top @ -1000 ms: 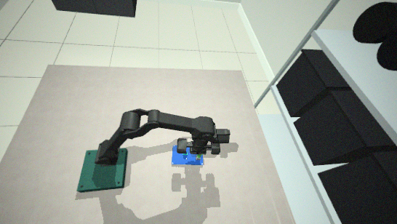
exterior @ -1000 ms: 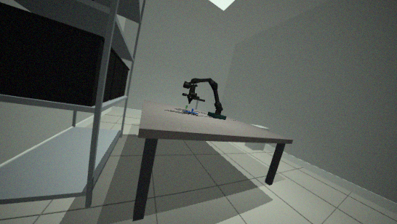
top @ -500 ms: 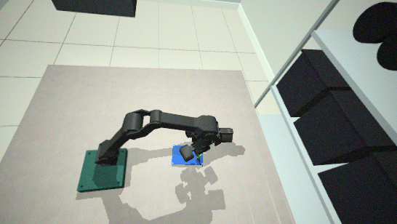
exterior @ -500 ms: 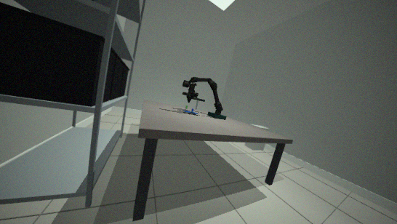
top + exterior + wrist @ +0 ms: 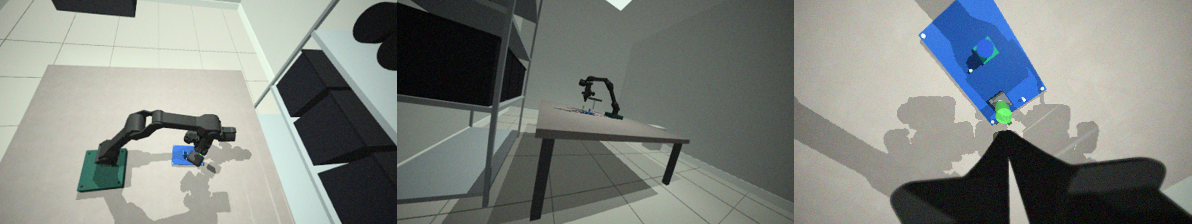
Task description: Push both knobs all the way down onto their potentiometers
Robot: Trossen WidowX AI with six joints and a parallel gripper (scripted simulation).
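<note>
Now: gripper tip 6 cm above the green knob. Also, from my gripper tip: blue knob (6 cm behind, 3 cm to the left, 8 cm below).
</note>
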